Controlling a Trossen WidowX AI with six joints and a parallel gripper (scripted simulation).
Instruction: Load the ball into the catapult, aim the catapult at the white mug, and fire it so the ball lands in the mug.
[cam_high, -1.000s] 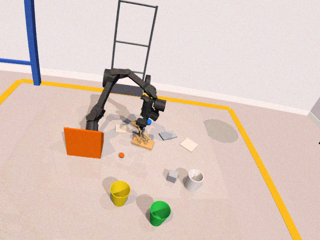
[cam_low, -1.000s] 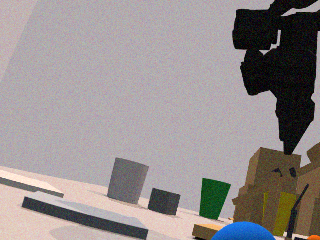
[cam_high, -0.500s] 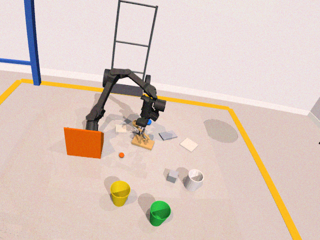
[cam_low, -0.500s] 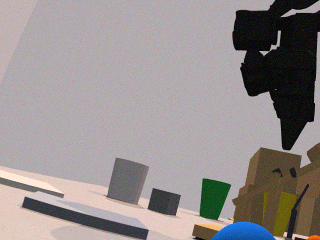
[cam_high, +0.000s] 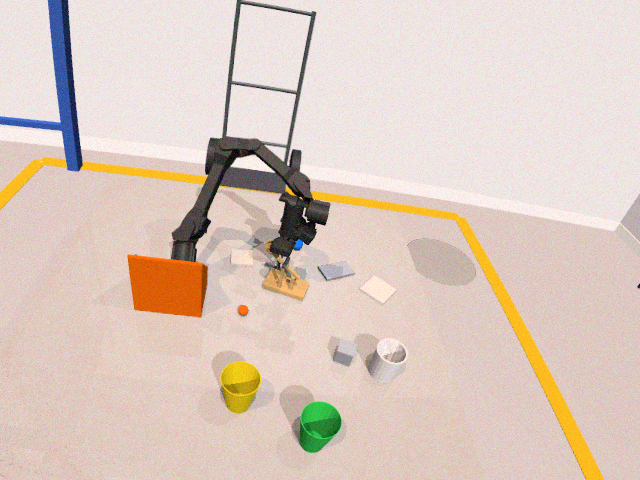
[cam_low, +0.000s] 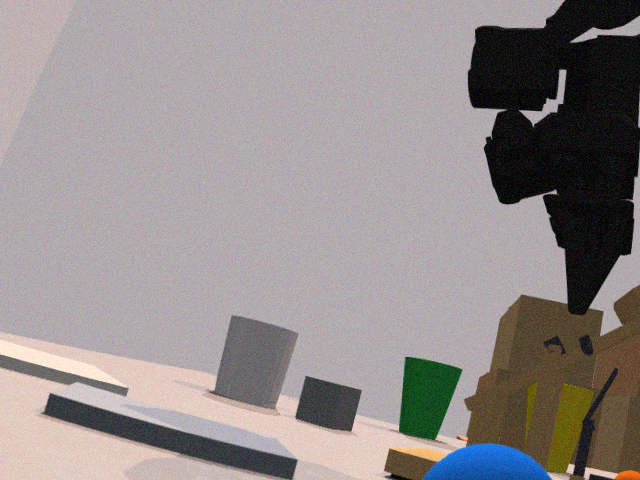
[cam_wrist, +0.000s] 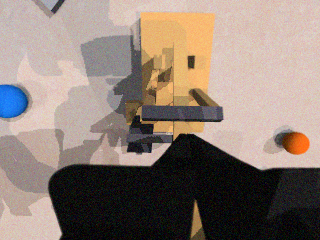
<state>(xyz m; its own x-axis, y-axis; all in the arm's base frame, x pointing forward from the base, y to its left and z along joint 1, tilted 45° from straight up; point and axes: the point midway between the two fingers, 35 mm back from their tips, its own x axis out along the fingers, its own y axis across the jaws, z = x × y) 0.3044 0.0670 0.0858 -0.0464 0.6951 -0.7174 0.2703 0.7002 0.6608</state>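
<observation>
The wooden catapult lies 6 cm below my gripper tip and 2 cm to the left of it. Also, from my gripper tip: orange ball: 15 cm to the right, 12 cm below, 11 cm behind; grey cube: 28 cm to the right, 20 cm ahead, 11 cm below; blue ball: 21 cm to the left, 11 cm below, 6 cm ahead.
</observation>
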